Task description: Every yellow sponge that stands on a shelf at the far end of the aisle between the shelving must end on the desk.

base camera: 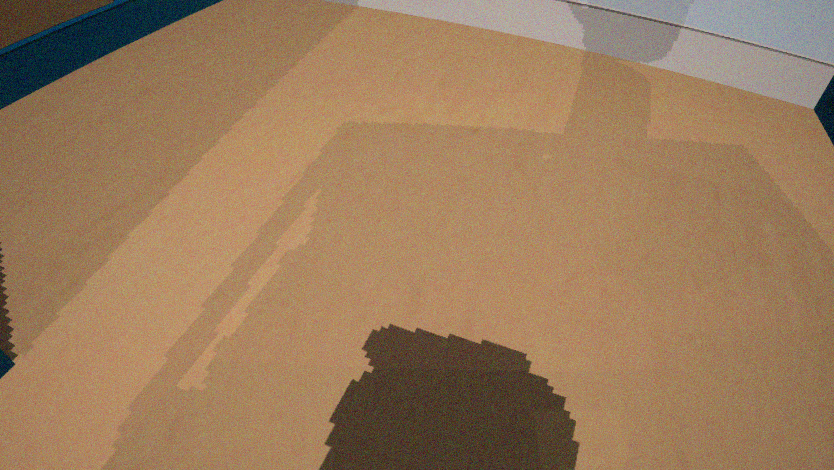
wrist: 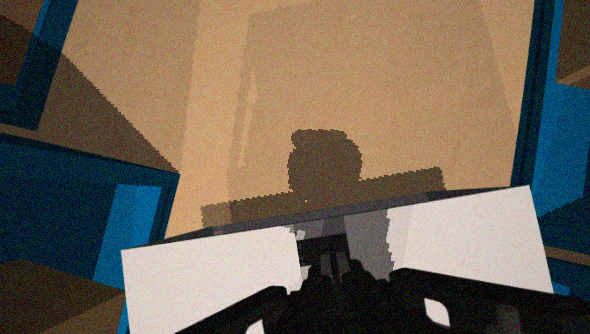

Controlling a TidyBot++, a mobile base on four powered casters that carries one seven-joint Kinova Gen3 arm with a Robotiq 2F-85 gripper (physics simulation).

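Places are measured from the arm's base along level axes (x right, y ahead, z up), in metres.
Pixels of known places: gripper, fingertip midpoint: [wrist: 335, 270].
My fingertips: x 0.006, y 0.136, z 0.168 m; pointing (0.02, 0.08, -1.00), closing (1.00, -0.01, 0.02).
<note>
Behind a point stands the place of what it marks.
My gripper [wrist: 335, 270] {x 0.006, y 0.136, z 0.168 m} is shut and empty, above the white top of my own base in the wrist view. Blue shelving stands on both sides of the aisle in the wrist view: a unit at the left [wrist: 50, 200] {x -0.646, y 0.273, z -0.320 m} and a unit at the right [wrist: 560, 145] {x 0.556, y 0.202, z -0.320 m}. A blue shelving edge [base camera: 58, 55] {x -0.607, y 0.852, z -0.360 m} also crosses the upper left of the base camera view. No yellow sponge and no desk shows in either view.
Tan floor [base camera: 437, 245] {x 0.029, y 0.459, z -0.396 m} [wrist: 410, 90] {x 0.285, y 0.407, z -0.397 m} with shadows on it runs between the shelving. A pale wall [base camera: 776, 26] {x 0.653, y 0.923, z -0.272 m} with a whitish skirting [base camera: 496, 26] {x 0.173, y 1.101, z -0.387 m} crosses the top of the base camera view. A dark blue edge [base camera: 826, 110] {x 0.749, y 0.815, z -0.374 m} shows at its far right.
</note>
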